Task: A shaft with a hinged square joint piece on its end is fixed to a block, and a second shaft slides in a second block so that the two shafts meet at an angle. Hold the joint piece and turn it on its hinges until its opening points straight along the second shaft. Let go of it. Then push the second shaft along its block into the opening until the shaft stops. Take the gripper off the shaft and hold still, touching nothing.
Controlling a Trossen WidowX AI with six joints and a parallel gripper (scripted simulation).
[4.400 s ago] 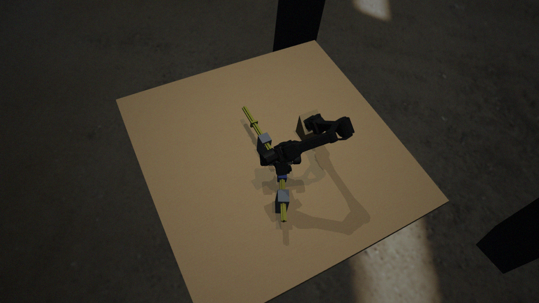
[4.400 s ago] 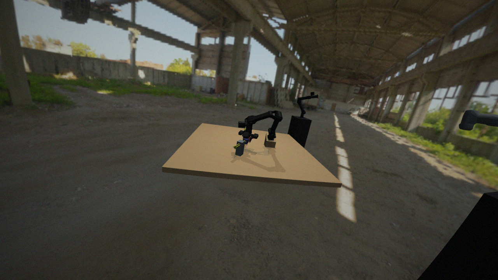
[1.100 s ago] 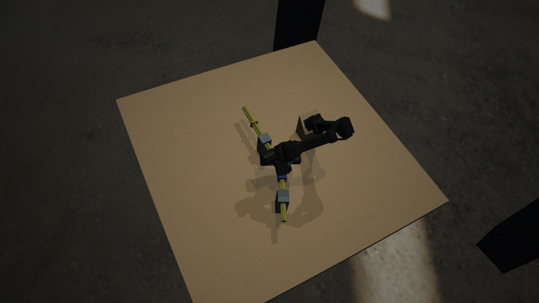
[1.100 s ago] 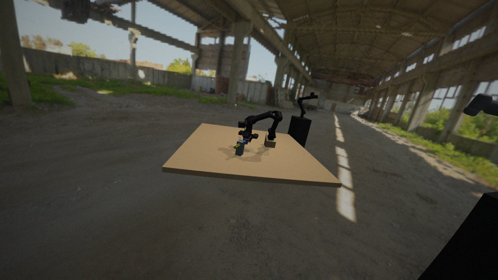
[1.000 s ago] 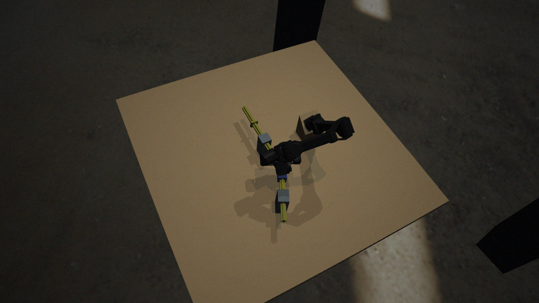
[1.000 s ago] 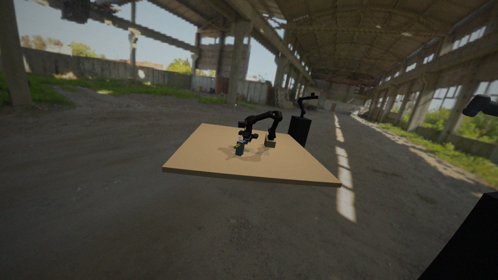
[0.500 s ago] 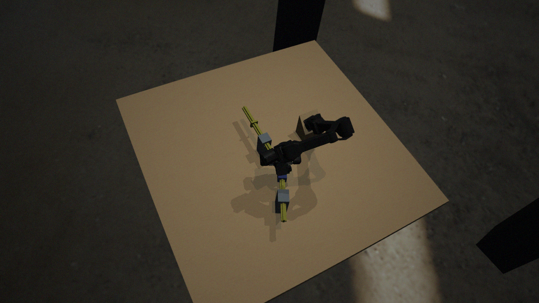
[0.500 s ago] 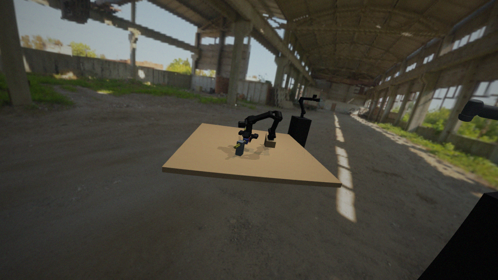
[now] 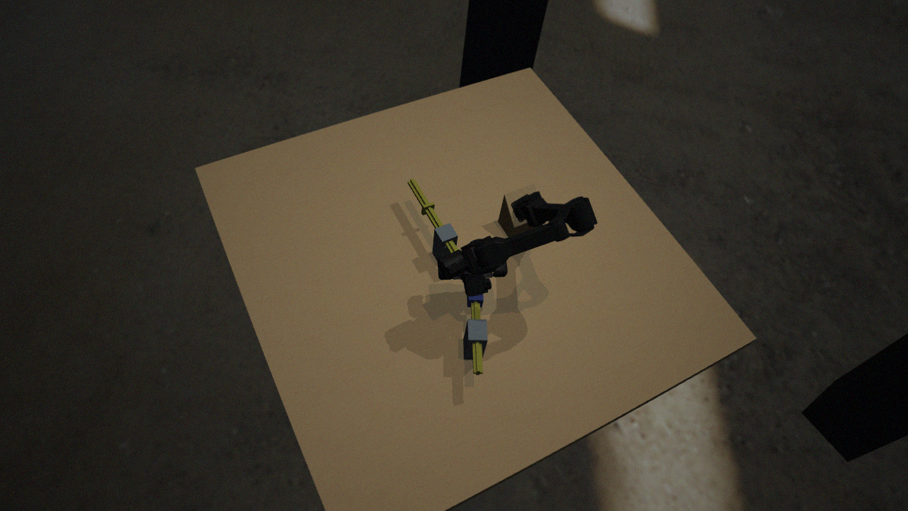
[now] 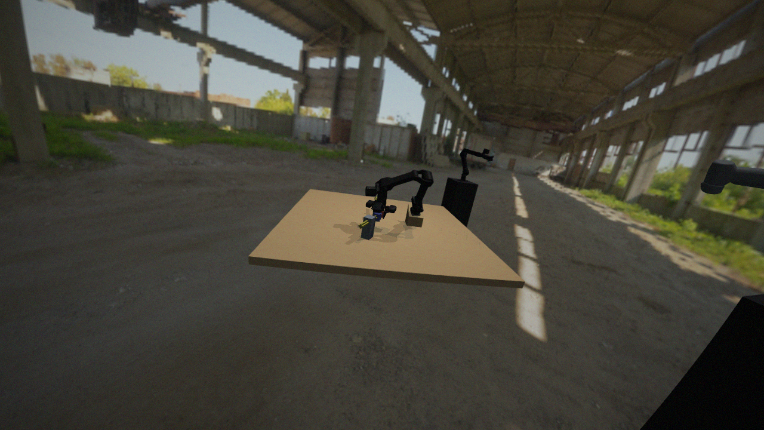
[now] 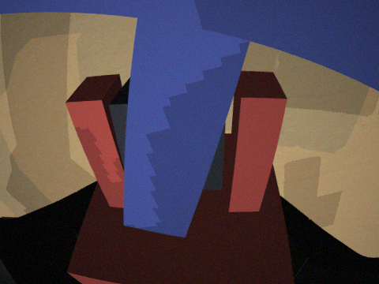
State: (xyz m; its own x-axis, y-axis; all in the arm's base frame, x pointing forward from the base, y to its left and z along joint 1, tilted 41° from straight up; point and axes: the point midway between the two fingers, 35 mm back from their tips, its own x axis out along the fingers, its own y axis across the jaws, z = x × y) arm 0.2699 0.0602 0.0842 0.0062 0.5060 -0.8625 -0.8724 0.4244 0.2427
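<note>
Right now my gripper tip is 1 cm short of the red joint piece, 2 cm to the right of it and 4 cm below it.
</note>
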